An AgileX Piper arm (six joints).
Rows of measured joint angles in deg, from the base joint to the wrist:
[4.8 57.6 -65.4 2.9 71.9 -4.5]
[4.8 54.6 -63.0 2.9 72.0 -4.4]
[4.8 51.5 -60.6 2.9 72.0 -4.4]
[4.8 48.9 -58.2 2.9 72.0 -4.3]
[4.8 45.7 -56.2 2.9 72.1 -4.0]
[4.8 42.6 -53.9 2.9 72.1 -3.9]
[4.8 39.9 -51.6 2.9 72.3 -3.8]
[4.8 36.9 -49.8 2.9 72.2 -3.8]
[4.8 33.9 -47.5 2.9 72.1 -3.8]
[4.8 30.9 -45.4 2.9 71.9 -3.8]
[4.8 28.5 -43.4 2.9 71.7 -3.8]
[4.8 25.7 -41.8 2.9 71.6 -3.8]
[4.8 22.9 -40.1 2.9 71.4 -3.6]
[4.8 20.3 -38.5 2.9 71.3 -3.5]
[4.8 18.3 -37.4 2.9 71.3 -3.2]
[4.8 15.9 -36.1 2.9 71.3 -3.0]
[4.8 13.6 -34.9 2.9 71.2 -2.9]
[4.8 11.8 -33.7 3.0 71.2 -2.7]
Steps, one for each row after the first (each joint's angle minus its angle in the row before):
[0.0 -3.0 2.4 0.0 0.1 0.1]
[0.0 -3.1 2.4 0.0 0.0 0.0]
[0.0 -2.6 2.4 0.0 0.0 0.1]
[0.0 -3.2 2.0 0.0 0.1 0.3]
[0.0 -3.1 2.3 0.0 0.0 0.1]
[0.0 -2.7 2.3 0.0 0.2 0.1]
[0.0 -3.0 1.8 0.0 -0.1 0.0]
[0.0 -3.0 2.3 0.0 -0.1 0.0]
[0.0 -3.0 2.1 0.0 -0.2 0.0]
[0.0 -2.4 2.0 0.0 -0.2 0.0]
[0.0 -2.8 1.6 0.0 -0.1 0.0]
[0.0 -2.8 1.7 0.0 -0.2 0.2]
[0.0 -2.6 1.6 0.0 -0.1 0.1]
[0.0 -2.0 1.1 0.0 0.0 0.3]
[0.0 -2.4 1.3 0.0 0.0 0.2]
[0.0 -2.3 1.2 0.0 -0.1 0.1]
[0.0 -1.8 1.2 0.1 0.0 0.2]

